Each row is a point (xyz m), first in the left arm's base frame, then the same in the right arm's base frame.
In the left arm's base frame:
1: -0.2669 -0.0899 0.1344
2: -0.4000 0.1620 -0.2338
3: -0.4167 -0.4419 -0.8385
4: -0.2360 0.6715 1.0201
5: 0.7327 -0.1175 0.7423
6: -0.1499 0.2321 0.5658
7: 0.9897 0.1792 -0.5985
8: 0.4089 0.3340 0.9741
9: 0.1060 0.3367 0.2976
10: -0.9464 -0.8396 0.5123
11: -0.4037 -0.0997 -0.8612
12: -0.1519 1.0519 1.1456
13: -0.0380 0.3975 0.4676
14: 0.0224 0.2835 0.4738
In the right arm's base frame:
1: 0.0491 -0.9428 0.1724
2: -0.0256 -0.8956 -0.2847
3: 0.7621 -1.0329 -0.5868
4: -0.9993 -0.7840 0.6630
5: 0.0535 -0.1662 1.0478
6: -0.3932 -0.7926 0.4643
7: 0.5015 0.4324 -0.1324
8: -0.5217 -0.3255 0.9690
9: -0.2872 -0.4708 0.2810
10: 0.3218 -1.9185 0.5468
11: 0.4882 -0.8835 -0.7297
12: -1.3560 -0.5833 0.6580
13: -0.4565 -0.6088 0.3560
14: -0.3474 -0.5999 0.4245

